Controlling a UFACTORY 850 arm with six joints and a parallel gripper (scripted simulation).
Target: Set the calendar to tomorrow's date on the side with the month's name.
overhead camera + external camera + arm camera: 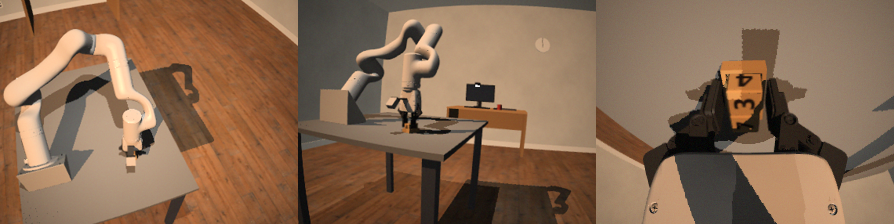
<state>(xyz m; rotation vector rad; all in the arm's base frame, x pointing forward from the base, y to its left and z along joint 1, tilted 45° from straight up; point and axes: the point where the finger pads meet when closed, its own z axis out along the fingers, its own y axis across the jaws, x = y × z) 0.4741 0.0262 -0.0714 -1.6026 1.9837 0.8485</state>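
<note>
Right now my hand is 2 cm above the orange cube. From my hand the other things lie so: calendar cube 3 cm to the left, 2 cm below, 1 cm ahead; then orange tray 3 cm below, 2 cm to the left.
</note>
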